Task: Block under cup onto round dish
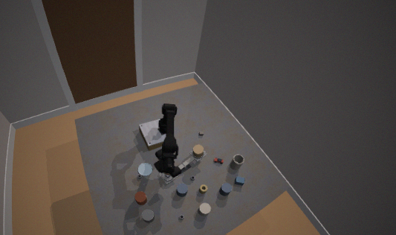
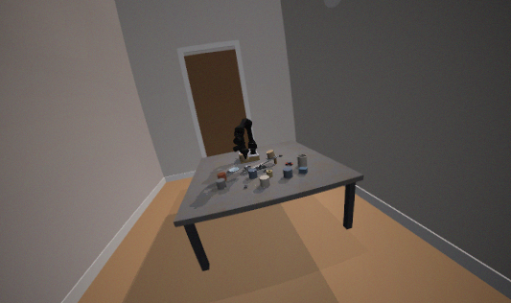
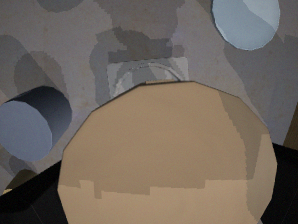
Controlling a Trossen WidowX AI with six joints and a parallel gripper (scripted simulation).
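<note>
My gripper tip is 2 cm to the left of the tan cup and 1 cm below it. The rest, counted from my gripper tip: red-brown cylinder: 24 cm to the right, 10 cm below, 4 cm ahead; then round pale blue dish: 13 cm below, 13 cm behind, 10 cm to the right; then grey block: 10 cm below.
</note>
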